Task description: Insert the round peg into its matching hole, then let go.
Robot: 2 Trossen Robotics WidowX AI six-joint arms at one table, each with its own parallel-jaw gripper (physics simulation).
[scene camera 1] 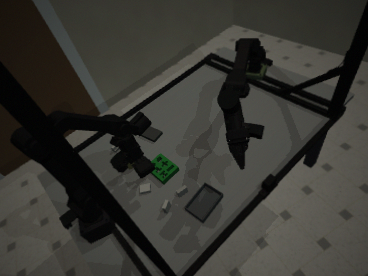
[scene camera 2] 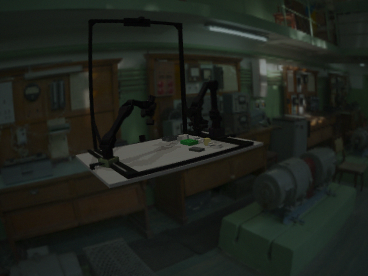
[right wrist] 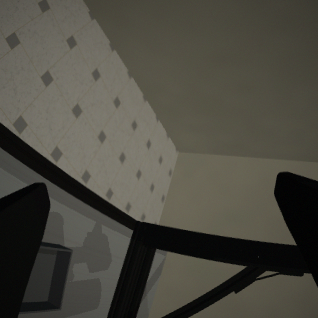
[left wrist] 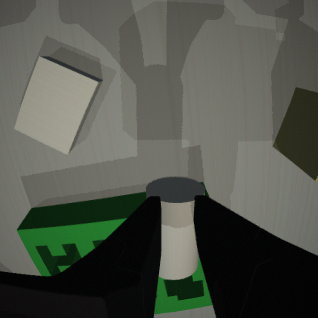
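Observation:
My left gripper is shut on the round peg, a pale upright cylinder with a dark top. It holds the peg over the far right part of the green hole board. In the left wrist view my fingers and the peg cover that part of the board, so the round hole is hidden. I cannot tell whether the peg's lower end is in a hole. My right gripper is open and empty, high above the middle of the table.
Pale blocks lie in front of the board, and one lies beyond it in the wrist view. A dark tray, a dark flat plate and an olive block lie nearby. A black frame edges the table.

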